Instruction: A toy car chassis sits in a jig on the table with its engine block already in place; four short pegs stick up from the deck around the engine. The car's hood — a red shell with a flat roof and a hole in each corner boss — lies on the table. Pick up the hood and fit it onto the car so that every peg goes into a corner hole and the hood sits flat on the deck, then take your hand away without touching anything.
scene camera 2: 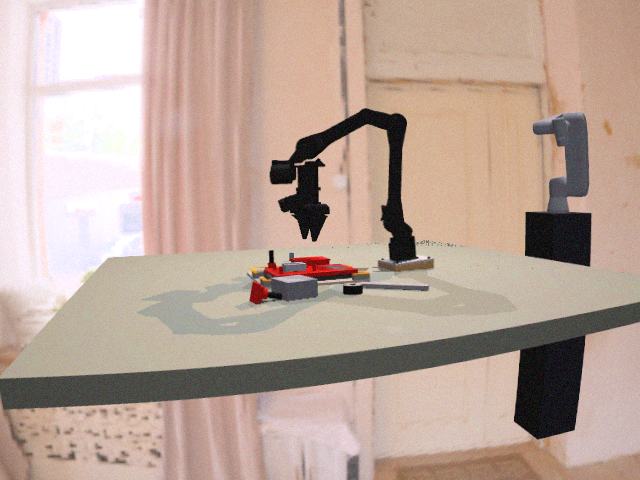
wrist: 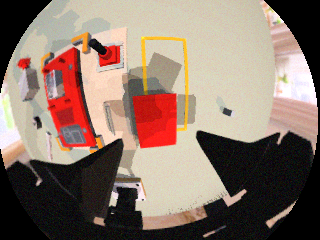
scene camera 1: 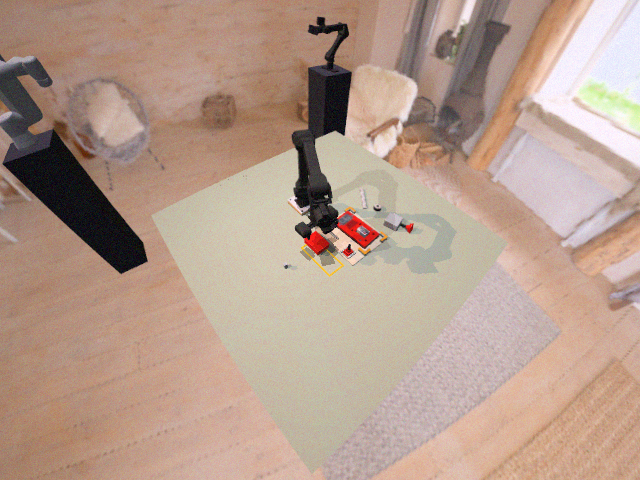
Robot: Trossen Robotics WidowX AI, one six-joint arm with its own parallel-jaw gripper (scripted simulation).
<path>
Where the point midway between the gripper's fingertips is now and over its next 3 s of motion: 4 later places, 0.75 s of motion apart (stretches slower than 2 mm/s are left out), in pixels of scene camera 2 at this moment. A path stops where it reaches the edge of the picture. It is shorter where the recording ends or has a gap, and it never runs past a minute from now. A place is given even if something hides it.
The gripper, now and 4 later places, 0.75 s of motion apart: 309, 240; 308, 245; 308, 250; 309, 254; 309, 259
</path>
